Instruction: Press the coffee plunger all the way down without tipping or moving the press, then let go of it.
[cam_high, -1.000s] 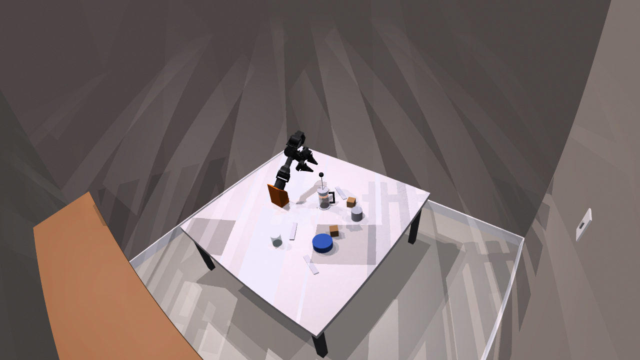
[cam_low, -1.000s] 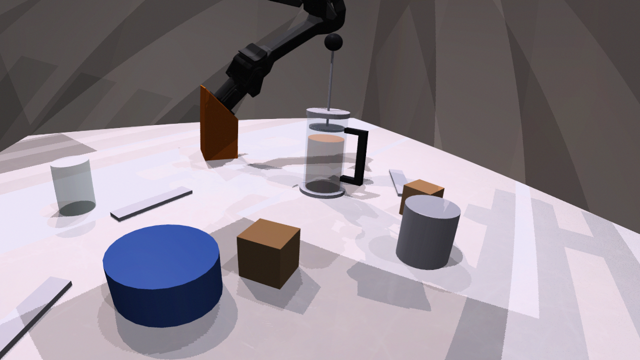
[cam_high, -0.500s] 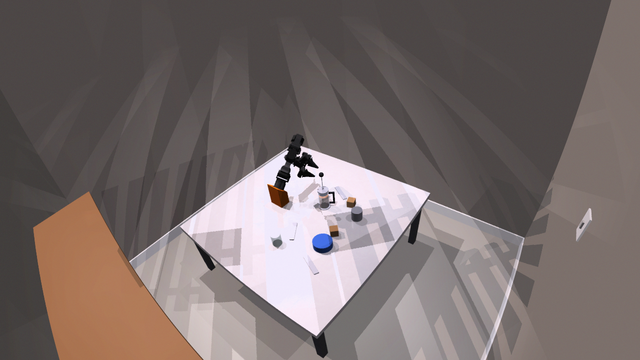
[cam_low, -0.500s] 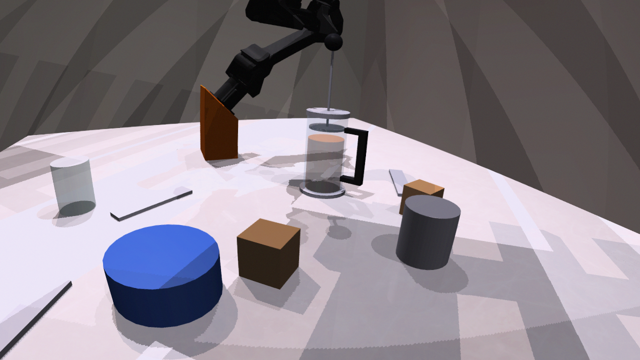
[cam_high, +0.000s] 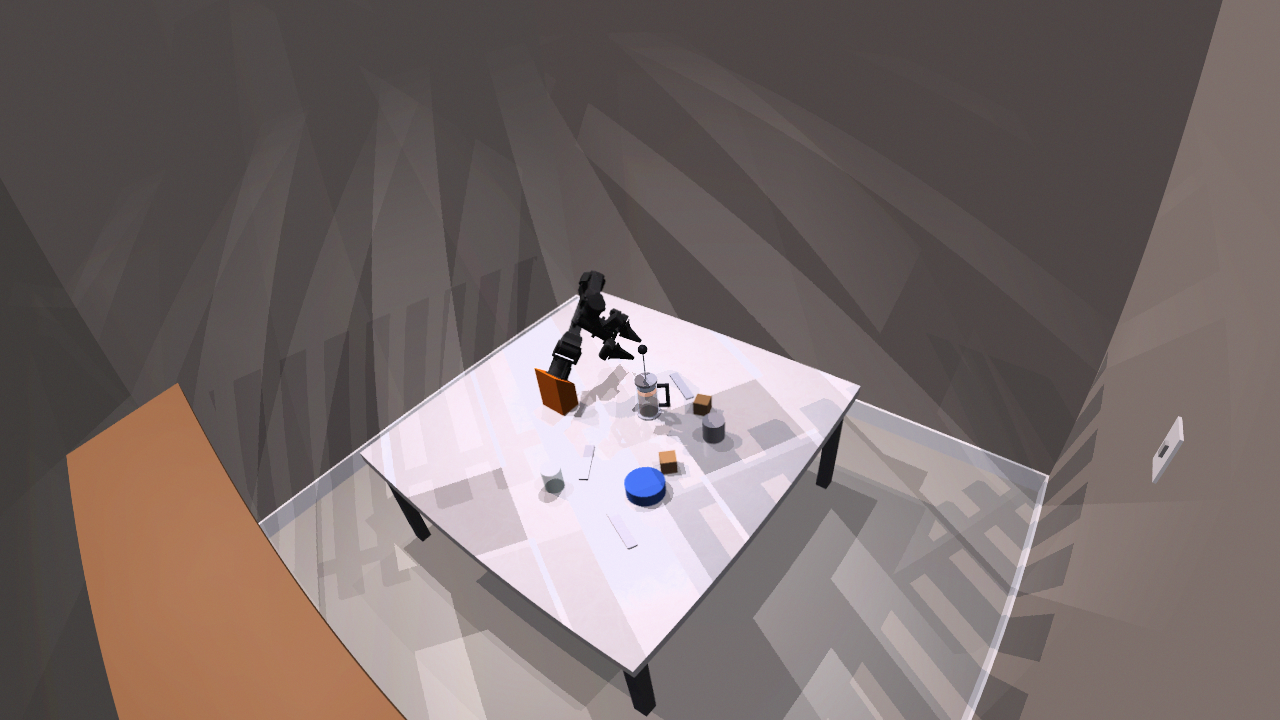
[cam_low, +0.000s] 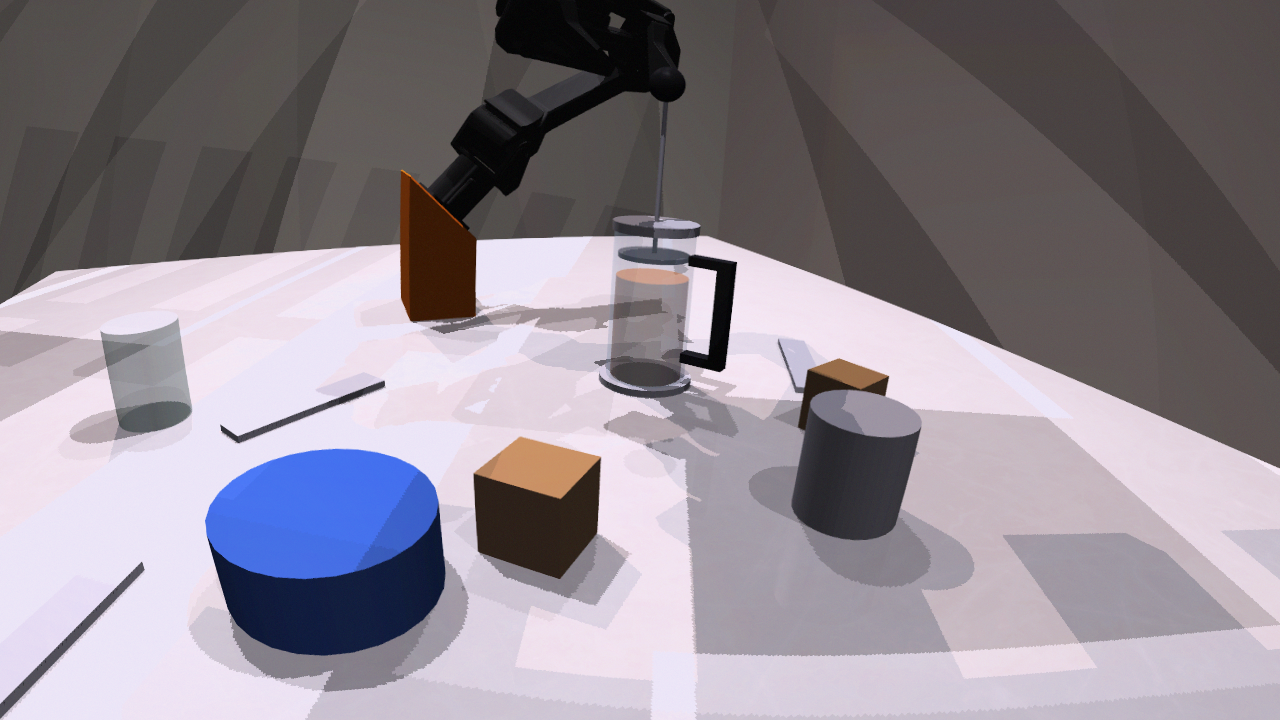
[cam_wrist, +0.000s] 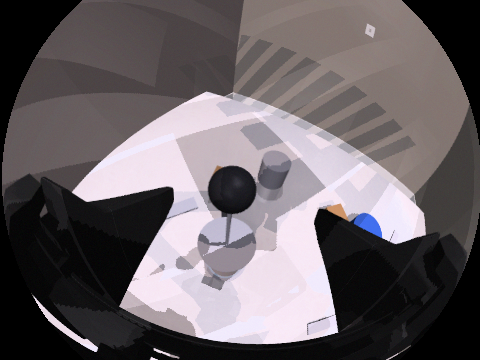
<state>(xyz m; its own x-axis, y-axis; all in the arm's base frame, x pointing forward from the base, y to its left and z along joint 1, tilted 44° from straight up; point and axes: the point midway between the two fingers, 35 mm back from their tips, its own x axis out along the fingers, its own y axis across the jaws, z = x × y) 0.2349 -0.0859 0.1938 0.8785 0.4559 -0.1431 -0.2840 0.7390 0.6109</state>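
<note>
Right now my gripper tip is 14 cm above the glass coffee press, 2 cm to the right of it and 2 cm short of it. Also, from my gripper tip: grey cylinder: 26 cm ahead, 23 cm below; then blue disc: 30 cm to the right, 24 cm below, 18 cm ahead.
</note>
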